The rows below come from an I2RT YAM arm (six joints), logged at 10 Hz.
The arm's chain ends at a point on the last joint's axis. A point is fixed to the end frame.
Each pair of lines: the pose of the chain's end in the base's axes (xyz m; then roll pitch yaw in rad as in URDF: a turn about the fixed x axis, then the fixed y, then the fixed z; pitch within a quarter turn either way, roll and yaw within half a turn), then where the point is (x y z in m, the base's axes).
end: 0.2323, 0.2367, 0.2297, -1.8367, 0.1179, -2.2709
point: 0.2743 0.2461 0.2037
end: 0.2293, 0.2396, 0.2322, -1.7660, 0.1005, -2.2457
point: 0.2723 0.2483 0.2075
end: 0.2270, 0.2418, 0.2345, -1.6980, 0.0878, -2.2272
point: 0.2710 0.2498 0.2113
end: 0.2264, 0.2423, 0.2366, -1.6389, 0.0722, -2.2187
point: 0.2712 0.2494 0.2147
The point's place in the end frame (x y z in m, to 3 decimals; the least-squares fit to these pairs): -0.031 0.022 0.033
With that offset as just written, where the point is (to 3 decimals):
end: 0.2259, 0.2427, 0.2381, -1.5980, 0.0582, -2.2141
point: 0.271 0.249 0.217
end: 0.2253, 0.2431, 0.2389, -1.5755, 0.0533, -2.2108
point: 0.271 0.249 0.218
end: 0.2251, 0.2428, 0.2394, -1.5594, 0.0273, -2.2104
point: 0.271 0.248 0.219
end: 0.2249, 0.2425, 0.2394, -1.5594, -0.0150, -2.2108
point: 0.270 0.247 0.217
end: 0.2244, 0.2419, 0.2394, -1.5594, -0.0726, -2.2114
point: 0.269 0.246 0.216
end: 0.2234, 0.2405, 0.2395, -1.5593, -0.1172, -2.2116
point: 0.267 0.243 0.214
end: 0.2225, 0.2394, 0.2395, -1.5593, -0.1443, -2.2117
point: 0.266 0.242 0.214
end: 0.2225, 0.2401, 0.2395, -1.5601, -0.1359, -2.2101
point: 0.266 0.243 0.214
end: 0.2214, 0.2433, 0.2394, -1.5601, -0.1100, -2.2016
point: 0.265 0.247 0.214
